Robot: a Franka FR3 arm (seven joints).
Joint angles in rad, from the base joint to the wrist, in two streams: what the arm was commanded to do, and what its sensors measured. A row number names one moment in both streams.
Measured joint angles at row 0:
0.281 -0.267 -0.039 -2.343 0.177 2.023 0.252
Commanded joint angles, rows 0 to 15:
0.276 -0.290 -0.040 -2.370 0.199 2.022 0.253
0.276 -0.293 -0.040 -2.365 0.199 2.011 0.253
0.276 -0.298 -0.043 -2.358 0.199 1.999 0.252
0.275 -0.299 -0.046 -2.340 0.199 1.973 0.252
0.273 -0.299 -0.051 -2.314 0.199 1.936 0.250
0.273 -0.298 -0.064 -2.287 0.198 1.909 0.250
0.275 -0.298 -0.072 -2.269 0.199 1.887 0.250
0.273 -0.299 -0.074 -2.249 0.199 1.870 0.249
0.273 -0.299 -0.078 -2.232 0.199 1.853 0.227
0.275 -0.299 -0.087 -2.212 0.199 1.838 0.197
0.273 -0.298 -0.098 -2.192 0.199 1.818 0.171
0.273 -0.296 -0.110 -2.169 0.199 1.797 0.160
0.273 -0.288 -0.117 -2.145 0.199 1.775 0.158
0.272 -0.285 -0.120 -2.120 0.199 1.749 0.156
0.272 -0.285 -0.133 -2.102 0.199 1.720 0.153
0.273 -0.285 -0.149 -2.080 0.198 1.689 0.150
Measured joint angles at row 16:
0.279 -0.293 -0.119 -2.152 0.187 1.782 0.180
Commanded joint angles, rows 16 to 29:
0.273 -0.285 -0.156 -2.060 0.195 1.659 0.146
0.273 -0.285 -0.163 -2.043 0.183 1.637 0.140
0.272 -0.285 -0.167 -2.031 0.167 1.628 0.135
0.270 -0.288 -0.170 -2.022 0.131 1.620 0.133
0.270 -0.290 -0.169 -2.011 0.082 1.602 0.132
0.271 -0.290 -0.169 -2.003 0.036 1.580 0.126
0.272 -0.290 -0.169 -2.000 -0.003 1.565 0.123
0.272 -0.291 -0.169 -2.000 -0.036 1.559 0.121
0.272 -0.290 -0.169 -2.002 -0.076 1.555 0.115
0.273 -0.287 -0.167 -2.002 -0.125 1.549 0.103
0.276 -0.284 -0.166 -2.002 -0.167 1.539 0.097
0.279 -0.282 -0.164 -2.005 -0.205 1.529 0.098
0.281 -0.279 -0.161 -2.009 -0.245 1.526 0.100
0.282 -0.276 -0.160 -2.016 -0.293 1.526 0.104
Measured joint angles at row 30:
0.279 -0.289 -0.170 -2.019 -0.183 1.555 0.114
